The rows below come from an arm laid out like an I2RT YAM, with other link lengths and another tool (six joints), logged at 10 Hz.
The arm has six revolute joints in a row. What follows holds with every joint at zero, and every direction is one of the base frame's.
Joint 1 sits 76.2 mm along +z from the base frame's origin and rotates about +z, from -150 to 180 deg.
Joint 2 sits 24.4 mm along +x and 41.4 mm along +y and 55.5 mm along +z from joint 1 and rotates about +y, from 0 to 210 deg.
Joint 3 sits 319.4 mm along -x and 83.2 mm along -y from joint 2 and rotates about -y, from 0 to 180 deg.
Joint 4 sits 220.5 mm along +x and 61.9 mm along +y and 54 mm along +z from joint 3 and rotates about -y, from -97 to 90 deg.
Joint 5 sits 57.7 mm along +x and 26.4 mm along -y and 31.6 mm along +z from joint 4 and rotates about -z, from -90 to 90 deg.
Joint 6 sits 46.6 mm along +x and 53.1 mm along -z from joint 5 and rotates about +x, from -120 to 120 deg.
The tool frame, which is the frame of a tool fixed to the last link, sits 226 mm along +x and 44 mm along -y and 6 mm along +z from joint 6; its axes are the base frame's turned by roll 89.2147, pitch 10.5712 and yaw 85.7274 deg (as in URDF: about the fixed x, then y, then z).
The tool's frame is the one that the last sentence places.
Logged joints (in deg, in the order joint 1, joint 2, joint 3, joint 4, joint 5, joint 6), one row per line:
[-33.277, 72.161, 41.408, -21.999, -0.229, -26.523]
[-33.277, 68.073, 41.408, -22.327, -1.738, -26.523]
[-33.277, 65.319, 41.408, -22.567, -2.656, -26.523]
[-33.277, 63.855, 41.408, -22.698, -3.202, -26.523]
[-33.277, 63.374, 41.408, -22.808, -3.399, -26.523]
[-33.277, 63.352, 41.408, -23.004, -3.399, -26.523]
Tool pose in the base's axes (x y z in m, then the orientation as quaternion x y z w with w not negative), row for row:
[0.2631, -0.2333, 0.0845, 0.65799, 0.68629, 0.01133, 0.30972]
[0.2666, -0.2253, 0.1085, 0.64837, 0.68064, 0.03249, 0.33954]
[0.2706, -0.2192, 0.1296, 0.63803, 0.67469, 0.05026, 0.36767]
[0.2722, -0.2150, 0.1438, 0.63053, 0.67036, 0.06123, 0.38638]
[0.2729, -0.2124, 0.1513, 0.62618, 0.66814, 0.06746, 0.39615]
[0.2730, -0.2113, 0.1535, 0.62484, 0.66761, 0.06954, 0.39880]
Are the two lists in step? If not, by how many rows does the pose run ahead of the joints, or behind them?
The pose runs 1 row behind the joints: the pose in row i belongs to the joints in row i - 1.
